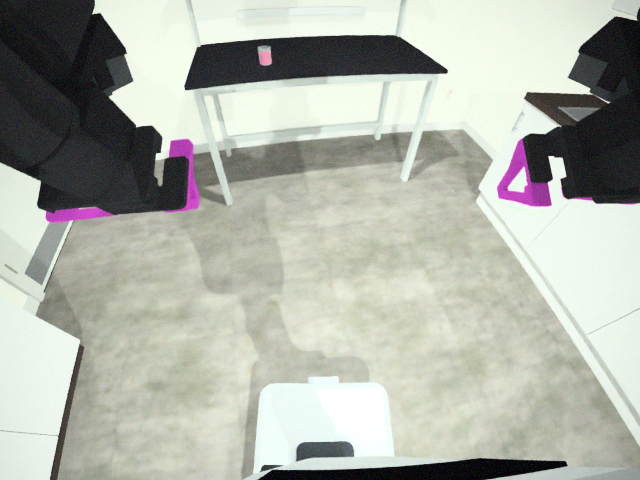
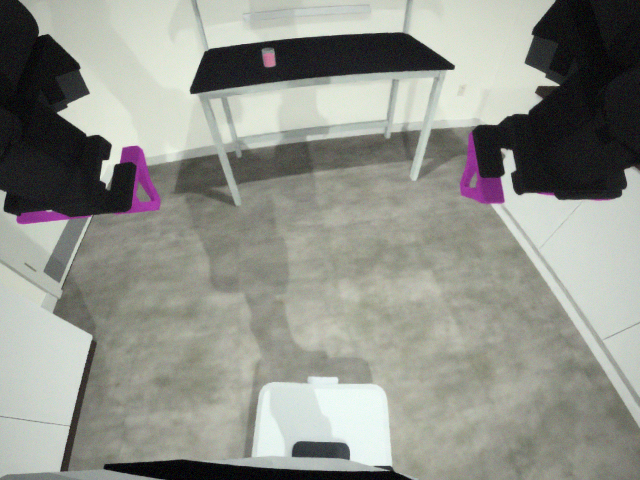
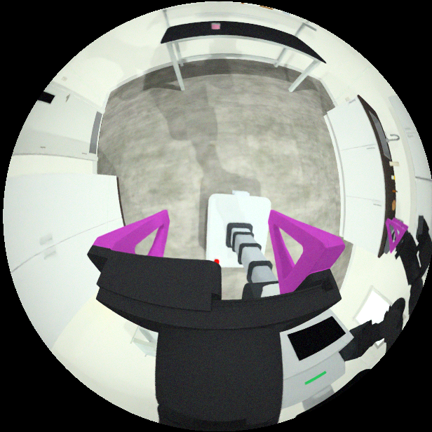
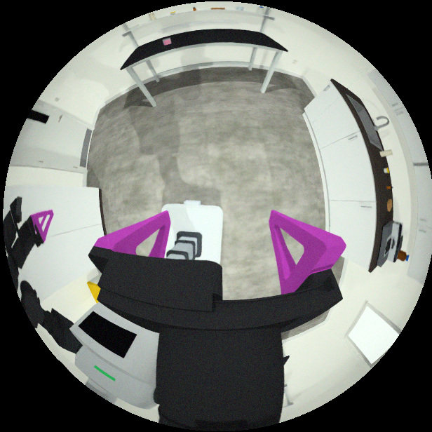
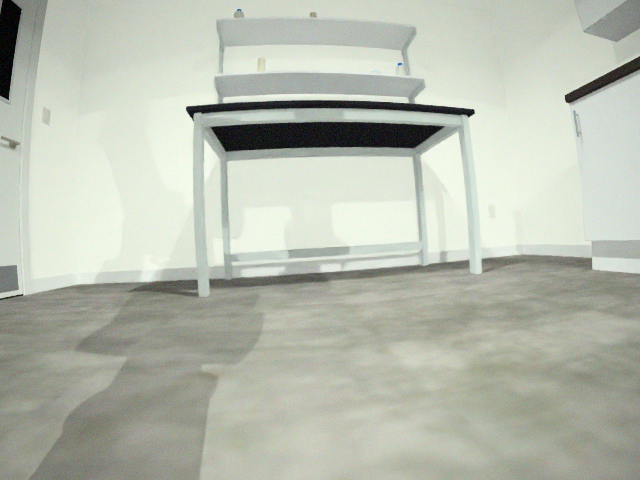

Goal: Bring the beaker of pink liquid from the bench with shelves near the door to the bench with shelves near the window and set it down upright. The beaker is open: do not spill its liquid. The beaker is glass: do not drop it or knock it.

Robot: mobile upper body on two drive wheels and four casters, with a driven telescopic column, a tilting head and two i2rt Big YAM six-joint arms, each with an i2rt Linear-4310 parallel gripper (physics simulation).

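The glass beaker of pink liquid (image 1: 265, 56) (image 2: 268, 57) (image 3: 215, 26) (image 4: 167, 41) stands upright on the black-topped bench (image 1: 341, 56) (image 2: 351, 54) (image 3: 250, 34) (image 4: 225, 38) (image 5: 330, 104), left of the middle of its top. The bench stands ahead, across a stretch of floor. My left gripper (image 1: 121, 210) (image 2: 85, 213) (image 3: 218, 215) is open and empty, far from the beaker. My right gripper (image 1: 589, 200) (image 2: 550, 196) (image 4: 219, 215) is open and empty, also far from it. The bench near the window does not show clearly.
Two shelves (image 5: 315, 32) with small bottles rise above the bench. A door (image 5: 10, 217) is at the left. White cabinets with a dark counter (image 4: 360, 130) and sink line the right. A white cabinet (image 1: 31, 372) (image 2: 36, 361) stands close at the left.
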